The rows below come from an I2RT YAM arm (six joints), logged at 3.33 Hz.
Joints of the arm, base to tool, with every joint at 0 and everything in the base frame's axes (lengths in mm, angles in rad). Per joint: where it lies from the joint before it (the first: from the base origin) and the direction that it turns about. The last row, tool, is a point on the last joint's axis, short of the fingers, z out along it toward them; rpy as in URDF.
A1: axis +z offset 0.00 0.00 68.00
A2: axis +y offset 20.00 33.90 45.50
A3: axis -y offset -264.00 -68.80 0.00
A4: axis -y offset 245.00 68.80 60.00
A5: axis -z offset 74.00 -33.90 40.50
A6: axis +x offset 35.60 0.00 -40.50
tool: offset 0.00 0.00 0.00 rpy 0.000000 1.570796 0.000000
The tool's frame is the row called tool.
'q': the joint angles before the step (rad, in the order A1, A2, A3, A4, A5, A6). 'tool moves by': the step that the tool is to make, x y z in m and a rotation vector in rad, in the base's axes. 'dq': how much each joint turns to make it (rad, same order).
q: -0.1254, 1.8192, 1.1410, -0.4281, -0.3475, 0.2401
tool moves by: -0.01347, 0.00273, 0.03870, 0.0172, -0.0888, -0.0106
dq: 0.0011, -0.1286, -0.0120, -0.0217, -0.0188, 0.0256
